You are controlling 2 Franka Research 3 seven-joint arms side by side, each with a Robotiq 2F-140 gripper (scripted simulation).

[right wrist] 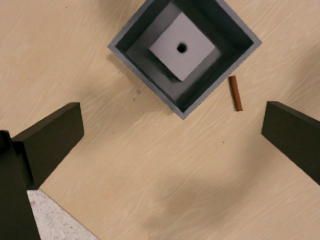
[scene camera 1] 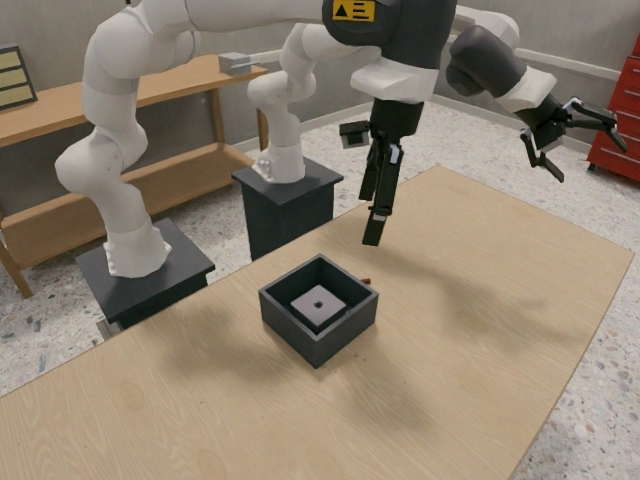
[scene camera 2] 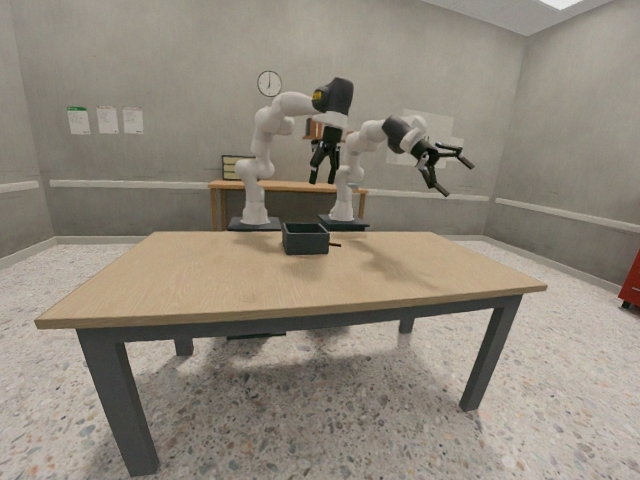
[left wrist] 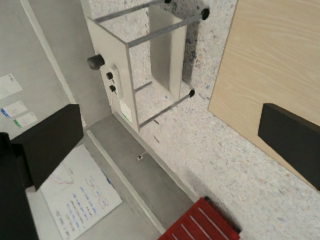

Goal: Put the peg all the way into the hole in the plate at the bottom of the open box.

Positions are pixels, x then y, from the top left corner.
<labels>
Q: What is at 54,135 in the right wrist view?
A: My right gripper.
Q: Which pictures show my left gripper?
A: Scene camera 1, scene camera 2 and the left wrist view only.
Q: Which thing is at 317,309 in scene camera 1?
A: A grey plate.
</labels>
